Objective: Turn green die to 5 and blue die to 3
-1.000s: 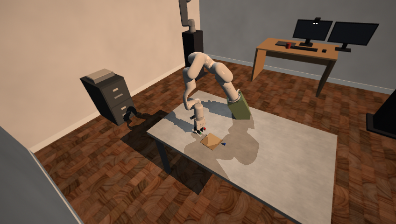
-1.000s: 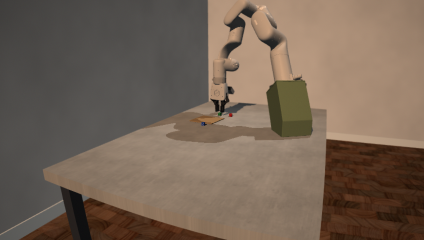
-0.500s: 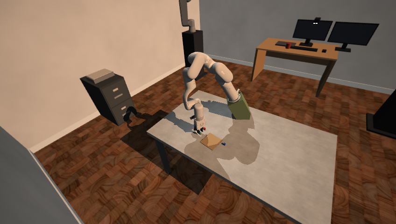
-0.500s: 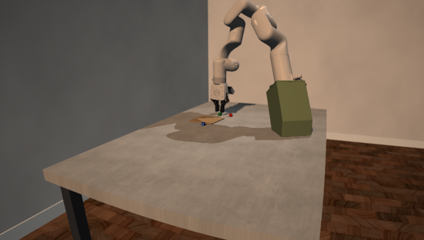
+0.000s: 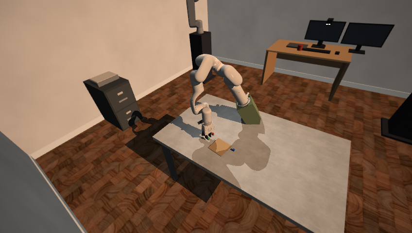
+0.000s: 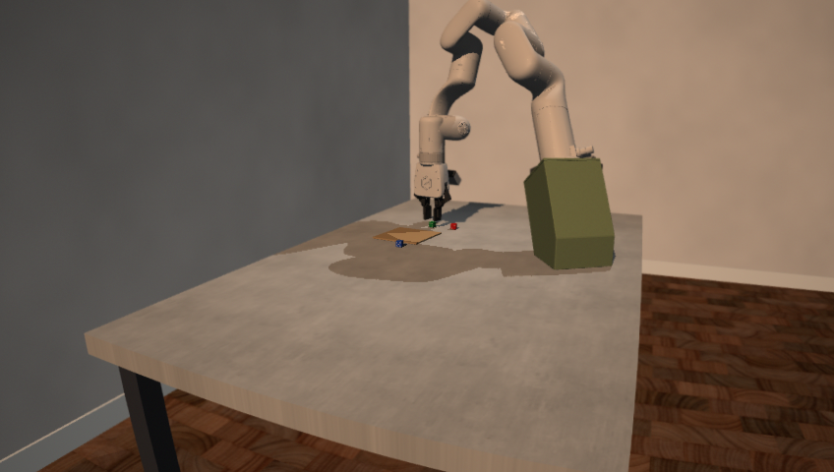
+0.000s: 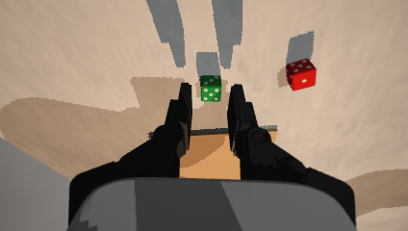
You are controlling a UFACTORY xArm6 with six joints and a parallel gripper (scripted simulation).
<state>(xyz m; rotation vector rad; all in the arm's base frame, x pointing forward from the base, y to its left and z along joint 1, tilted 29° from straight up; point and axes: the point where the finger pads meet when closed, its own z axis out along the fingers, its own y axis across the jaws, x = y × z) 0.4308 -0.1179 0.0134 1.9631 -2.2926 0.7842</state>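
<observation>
The green die lies 30 mm below my hand. Also, from my hand: blue die (240 mm to the left, 30 mm below, 20 mm behind); then tan mat (130 mm to the left, 40 mm below, 20 mm ahead); then red die (70 mm behind, 30 mm below).
</observation>
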